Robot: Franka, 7 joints.
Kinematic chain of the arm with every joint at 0, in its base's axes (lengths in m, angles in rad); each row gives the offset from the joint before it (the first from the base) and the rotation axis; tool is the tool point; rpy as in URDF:
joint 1: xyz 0 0 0.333 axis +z
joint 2: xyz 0 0 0 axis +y
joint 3: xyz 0 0 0.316 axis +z
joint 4: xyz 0.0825 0 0 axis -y
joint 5: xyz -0.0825 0 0.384 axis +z
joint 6: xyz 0 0 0 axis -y
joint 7: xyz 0.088 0 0 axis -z
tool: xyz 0 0 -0.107 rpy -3.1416 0 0
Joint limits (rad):
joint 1: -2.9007..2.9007
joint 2: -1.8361..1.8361
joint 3: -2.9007..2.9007
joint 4: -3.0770..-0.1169
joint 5: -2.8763..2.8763
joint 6: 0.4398..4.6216
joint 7: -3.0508..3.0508
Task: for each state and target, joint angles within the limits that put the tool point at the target. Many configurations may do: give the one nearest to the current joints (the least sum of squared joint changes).
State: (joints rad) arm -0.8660 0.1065 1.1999 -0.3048 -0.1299 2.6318 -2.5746
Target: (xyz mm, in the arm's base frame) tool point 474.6 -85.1 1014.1
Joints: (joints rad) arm -0.9895 0.2156 1.1089 -0.7398 -0.1301 2.2459 -2.5746
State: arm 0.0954 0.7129 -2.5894 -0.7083 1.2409 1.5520 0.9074
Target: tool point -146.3 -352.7 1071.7
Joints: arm 0.2779 0.0103 -2.3920 -0.7575 1.3404 2.0581 0.9074
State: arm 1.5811 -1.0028 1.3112 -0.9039 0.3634 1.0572 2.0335
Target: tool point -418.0 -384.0 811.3
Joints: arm 1.5149 -0.8596 1.2214 -0.7354 0.3621 1.3156 2.0335
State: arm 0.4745 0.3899 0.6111 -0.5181 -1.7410 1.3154 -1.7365
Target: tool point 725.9 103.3 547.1
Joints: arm 0.1275 0.8477 0.4527 -0.7316 -1.6396 1.1615 -1.7365
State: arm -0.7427 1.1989 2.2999 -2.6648 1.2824 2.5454 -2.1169
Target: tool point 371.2 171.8 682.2
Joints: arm -1.0932 1.4970 2.3059 -2.2782 1.2715 2.5800 -2.1169
